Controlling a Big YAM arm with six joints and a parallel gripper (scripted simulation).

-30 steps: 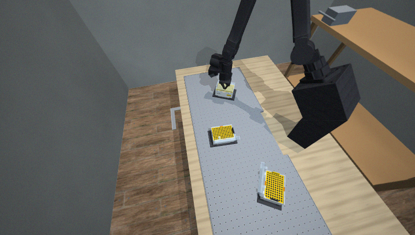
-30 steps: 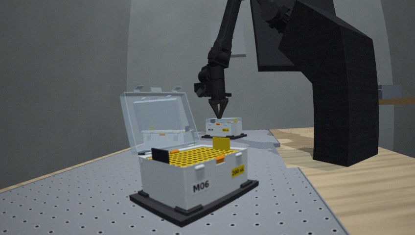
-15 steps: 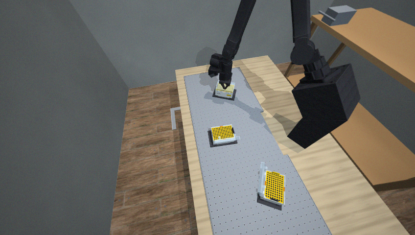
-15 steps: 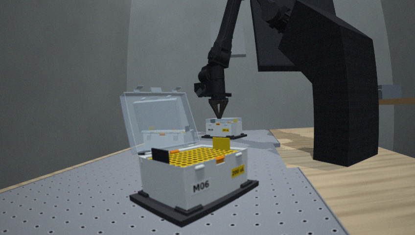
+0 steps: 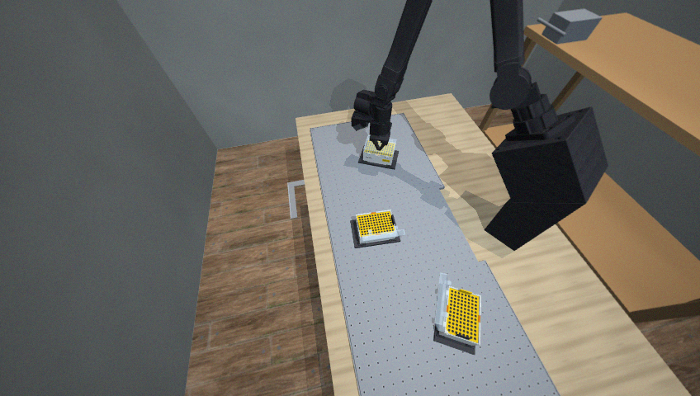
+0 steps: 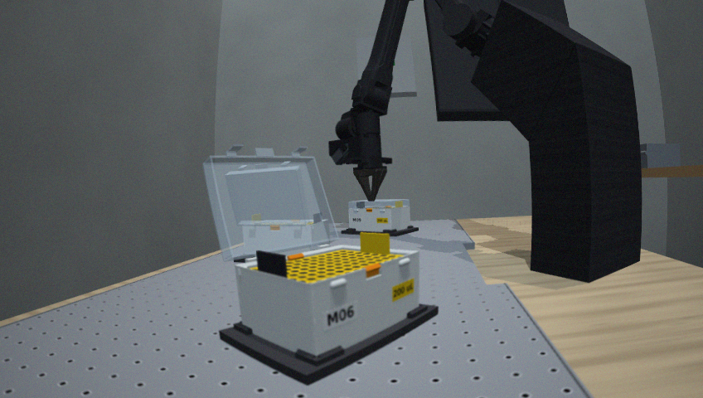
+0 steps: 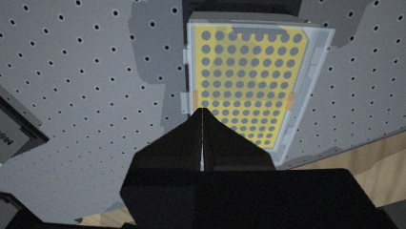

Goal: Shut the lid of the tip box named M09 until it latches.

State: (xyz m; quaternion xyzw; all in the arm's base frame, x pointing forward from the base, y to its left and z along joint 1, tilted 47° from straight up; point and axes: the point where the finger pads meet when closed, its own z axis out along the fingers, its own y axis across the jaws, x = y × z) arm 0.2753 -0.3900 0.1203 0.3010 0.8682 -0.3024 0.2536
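My gripper is now 3 cm to the left of the rack, 2 cm past it and 2 cm above it.
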